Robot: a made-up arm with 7 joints.
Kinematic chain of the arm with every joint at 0, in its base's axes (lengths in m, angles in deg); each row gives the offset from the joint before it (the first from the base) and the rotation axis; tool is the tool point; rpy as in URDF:
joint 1: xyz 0 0 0.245 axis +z
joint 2: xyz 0 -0.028 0.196 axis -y
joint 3: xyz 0 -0.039 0.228 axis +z
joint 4: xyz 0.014 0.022 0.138 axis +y
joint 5: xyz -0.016 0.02 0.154 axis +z
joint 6: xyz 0 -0.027 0.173 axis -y
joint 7: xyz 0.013 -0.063 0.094 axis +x
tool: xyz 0 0 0 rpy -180 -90 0
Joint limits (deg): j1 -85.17..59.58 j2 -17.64..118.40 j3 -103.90..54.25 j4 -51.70..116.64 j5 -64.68..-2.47 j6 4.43..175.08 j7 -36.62..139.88
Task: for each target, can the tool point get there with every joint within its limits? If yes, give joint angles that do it. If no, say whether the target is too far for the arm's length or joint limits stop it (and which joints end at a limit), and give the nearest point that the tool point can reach.
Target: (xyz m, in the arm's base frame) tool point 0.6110 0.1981 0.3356
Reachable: no: joint limits stop it (at a limit: joint 2, joint 4, joint 5) | nearest point 0.4435 0.1438 0.5106 | short by 0.248 m
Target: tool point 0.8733 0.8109 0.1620
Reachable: no: too far | nearest point 0.2701 0.5339 0.2476 | short by 0.669 m
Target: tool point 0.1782 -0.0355 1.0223
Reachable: yes | joints 28.58 15.05 -18.09 85.93 -46.72 125.18 68.71
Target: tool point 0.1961 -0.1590 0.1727
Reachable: no: joint limits stop it (at a limit: joint 1, joint 2, joint 3, joint 4, joint 5, joint 6) | nearest point 0.1430 -0.3301 0.2083 | short by 0.183 m
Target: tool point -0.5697 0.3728 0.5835
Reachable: yes | joints -20.63 62.28 -54.63 -31.44 -18.25 47.36 21.00
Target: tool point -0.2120 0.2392 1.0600
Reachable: yes | joints -50.50 47.58 5.29 62.15 -39.78 90.62 91.86
